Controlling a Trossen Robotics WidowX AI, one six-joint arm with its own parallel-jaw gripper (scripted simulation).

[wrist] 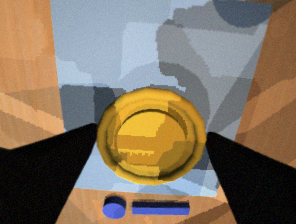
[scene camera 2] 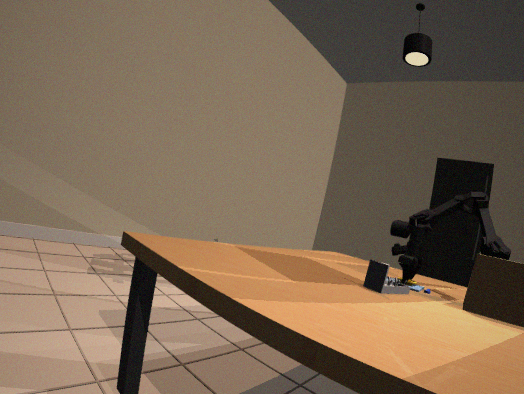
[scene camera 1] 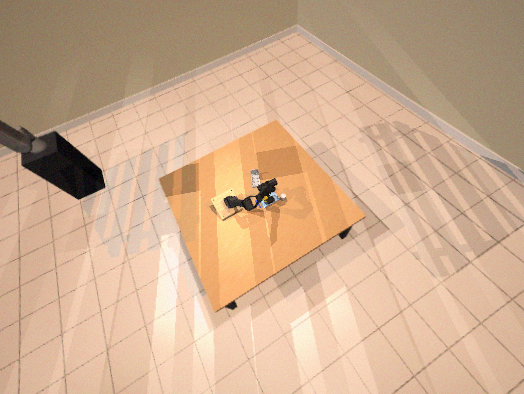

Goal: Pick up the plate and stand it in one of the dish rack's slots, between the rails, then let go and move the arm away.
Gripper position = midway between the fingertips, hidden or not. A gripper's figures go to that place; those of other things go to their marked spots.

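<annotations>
Lens distances: a yellow plate (wrist: 151,136), 0.1 m from the lens; my gripper (wrist: 152,133), 0.11 m from the lens; a light blue mat (wrist: 210,60), 0.11 m from the lens.
</annotations>
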